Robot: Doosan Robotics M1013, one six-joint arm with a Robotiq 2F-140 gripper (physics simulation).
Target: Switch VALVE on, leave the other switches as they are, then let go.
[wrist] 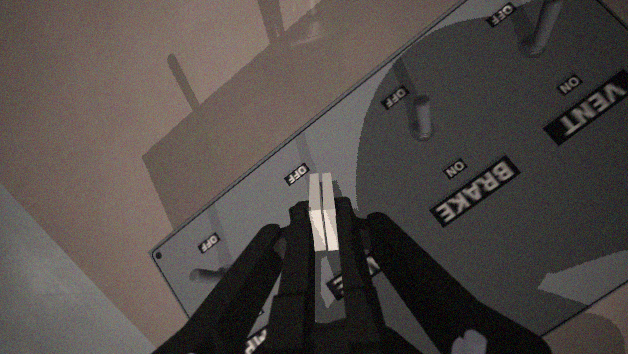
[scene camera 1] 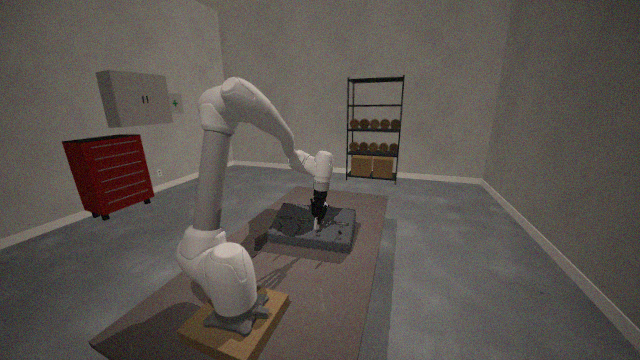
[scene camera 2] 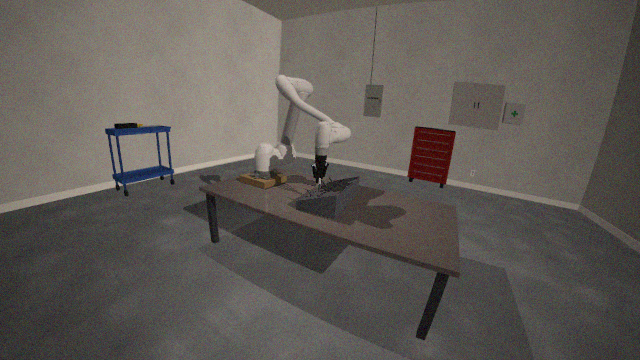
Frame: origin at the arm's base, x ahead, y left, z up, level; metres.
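Where they show: gripper, fingertip midpoint: [wrist: 322, 189] [scene camera 1: 316, 228] [scene camera 2: 318, 187]; arm's base, link origin: [scene camera 1: 238, 311] [scene camera 2: 263, 175].
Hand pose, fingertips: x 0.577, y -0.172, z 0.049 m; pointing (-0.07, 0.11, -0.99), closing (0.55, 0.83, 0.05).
Things, the pixels of their top centre, and the offset from my fingertips. "spot": a spot on its surface instead. Level surfaces: height alone.
- OFF label, surface spot: [wrist: 296, 174] spot: dy -0.014, dx -0.021, dz -0.032 m
- VALVE nameplate, surface spot: [wrist: 370, 266] spot: dy -0.014, dx +0.086, dz +0.005 m
- BRAKE lever, top centre: [wrist: 434, 116] dy +0.105, dx +0.007, dz +0.022 m
- VENT lever, top centre: [wrist: 568, 14] dy +0.225, dx +0.013, dz +0.022 m
- brown table, surface height: dz -0.103 m
The grey switch panel [scene camera 1: 310, 243] [scene camera 2: 320, 205] [wrist: 500, 240] lies on the table. My gripper [scene camera 1: 316, 227] [scene camera 2: 319, 184] [wrist: 322, 189] is shut with nothing between its pale fingertips. In the wrist view it is over the VALVE section, the tips beside an OFF label [wrist: 296, 174]. The VALVE nameplate [wrist: 370, 266] is partly covered by the fingers. The VALVE lever is hidden behind the gripper, so its position cannot be told. The BRAKE lever [wrist: 422, 117] and VENT lever [wrist: 542, 30] stand to the right. Another lever [wrist: 205, 274] shows at the left, its nameplate [wrist: 257, 342] mostly hidden.
The brown table [scene camera 1: 340, 295] [scene camera 2: 400, 235] carries the panel and the arm's wooden base [scene camera 1: 272, 310] [scene camera 2: 250, 180]. A red tool chest [scene camera 1: 117, 172] [scene camera 2: 431, 155], a blue cart [scene camera 2: 137, 131] and a shelf rack [scene camera 1: 375, 80] stand away from the table.
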